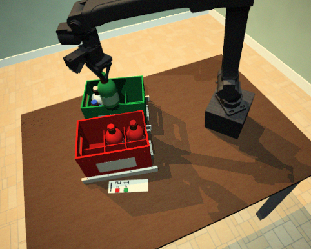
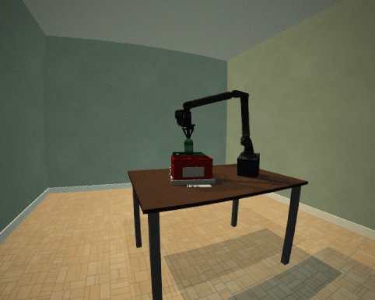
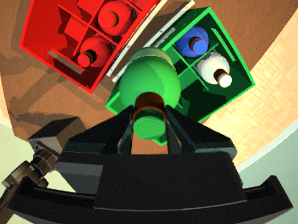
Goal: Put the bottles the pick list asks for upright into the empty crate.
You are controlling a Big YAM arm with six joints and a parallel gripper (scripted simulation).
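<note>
The green bottle lies 6 cm below my hand. Also, from my hand: blue-capped bottle 7 cm ahead, 6 cm to the right, 24 cm below; then red bottle 7 cm behind, 12 cm to the left, 24 cm below; then green crate 3 cm behind, 8 cm to the right, 24 cm below.
</note>
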